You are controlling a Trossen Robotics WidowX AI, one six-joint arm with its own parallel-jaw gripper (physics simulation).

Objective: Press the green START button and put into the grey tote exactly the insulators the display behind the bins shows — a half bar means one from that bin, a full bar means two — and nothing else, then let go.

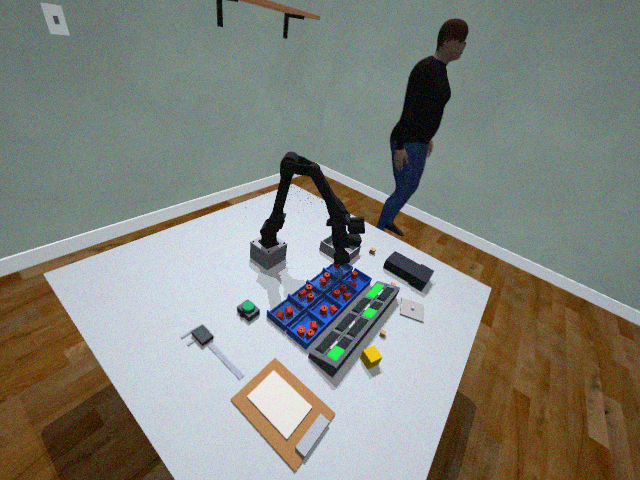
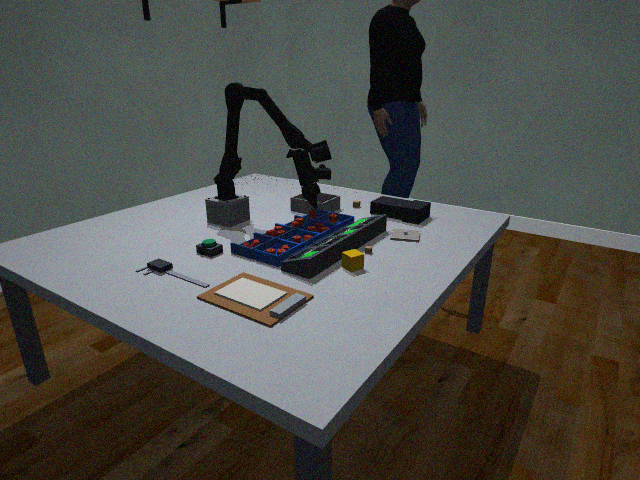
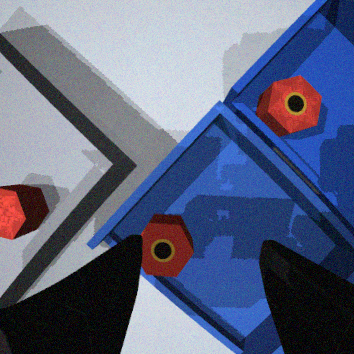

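My gripper is partly open and empty, over the far end bin beside the tote. One red insulator is in that bin, close to the left fingertip, not gripped. Another red insulator is in a neighbouring blue bin. The blue bins hold several more. A red insulator lies inside the grey tote. The green START button stands left of the bins. The display shows three green bars; the far one looks longest.
A yellow cube, a black box and a flat pale plate lie beyond the display. A caliper and a clipboard lie nearer. A person stands beyond the table.
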